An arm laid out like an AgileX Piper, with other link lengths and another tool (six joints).
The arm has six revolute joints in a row. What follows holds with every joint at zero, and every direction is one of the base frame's.
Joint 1 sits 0.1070 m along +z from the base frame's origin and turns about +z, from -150.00 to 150.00 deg.
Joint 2 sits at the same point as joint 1 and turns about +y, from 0.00 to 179.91 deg.
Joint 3 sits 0.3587 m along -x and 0.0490 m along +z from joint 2 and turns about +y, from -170.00 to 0.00 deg.
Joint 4 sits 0.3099 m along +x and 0.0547 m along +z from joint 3 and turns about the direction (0.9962, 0, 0.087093), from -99.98 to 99.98 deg.
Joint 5 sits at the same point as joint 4 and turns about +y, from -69.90 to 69.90 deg.
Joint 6 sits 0.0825 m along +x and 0.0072 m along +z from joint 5 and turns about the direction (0.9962, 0, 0.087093), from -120.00 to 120.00 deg.
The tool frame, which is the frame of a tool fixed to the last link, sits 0.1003 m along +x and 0.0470 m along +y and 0.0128 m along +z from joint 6; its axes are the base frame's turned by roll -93.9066, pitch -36.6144 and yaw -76.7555 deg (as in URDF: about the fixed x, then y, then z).
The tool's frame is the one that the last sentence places.
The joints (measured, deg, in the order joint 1, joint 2, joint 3, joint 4, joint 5, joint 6), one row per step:
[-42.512, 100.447, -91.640, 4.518, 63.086, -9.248]
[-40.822, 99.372, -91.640, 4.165, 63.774, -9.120]
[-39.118, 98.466, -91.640, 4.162, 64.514, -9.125]
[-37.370, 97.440, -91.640, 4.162, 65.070, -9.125]
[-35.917, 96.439, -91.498, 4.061, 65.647, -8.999]
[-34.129, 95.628, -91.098, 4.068, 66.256, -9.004]
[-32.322, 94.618, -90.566, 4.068, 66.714, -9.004]
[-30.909, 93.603, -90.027, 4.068, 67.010, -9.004]
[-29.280, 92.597, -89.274, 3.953, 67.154, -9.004]
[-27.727, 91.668, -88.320, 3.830, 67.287, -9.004]
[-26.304, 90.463, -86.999, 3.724, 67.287, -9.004]
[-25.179, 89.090, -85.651, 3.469, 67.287, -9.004]
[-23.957, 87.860, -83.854, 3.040, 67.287, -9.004]
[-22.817, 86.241, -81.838, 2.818, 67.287, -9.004]
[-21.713, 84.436, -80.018, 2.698, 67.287, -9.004]
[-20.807, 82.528, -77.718, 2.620, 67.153, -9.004]
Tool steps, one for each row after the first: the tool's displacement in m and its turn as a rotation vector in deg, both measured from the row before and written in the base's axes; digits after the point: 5 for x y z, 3 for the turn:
[0.00366, 0.01502, 0.00812, -0.476, -0.085, 1.645]
[0.00398, 0.01572, 0.00682, -0.110, -0.127, 1.762]
[0.00360, 0.01601, 0.00797, -0.291, -0.371, 1.788]
[0.00138, 0.01379, 0.00661, -0.204, -0.192, 1.380]
[0.00225, 0.01651, 0.00323, 0.116, 0.158, 1.836]
[0.00112, 0.01689, 0.00406, -0.012, -0.017, 1.839]
[-0.00044, 0.01362, 0.00415, -0.095, -0.154, 1.434]
[-0.00041, 0.01478, 0.00260, -0.155, -0.037, 1.636]
[-0.00124, 0.01409, 0.00055, -0.033, 0.197, 1.558]
[-0.00339, 0.01367, 0.00028, -0.042, 0.151, 1.420]
[-0.00534, 0.01118, 0.00105, -0.240, 0.088, 1.118]
[-0.00607, 0.01133, -0.00338, -0.154, 0.694, 1.212]
[-0.00822, 0.01181, -0.00201, -0.046, 0.453, 1.137]
[-0.00875, 0.01158, 0.00040, -0.105, 0.059, 1.103]
[-0.01040, 0.01042, -0.00226, 0.021, 0.269, 0.899]

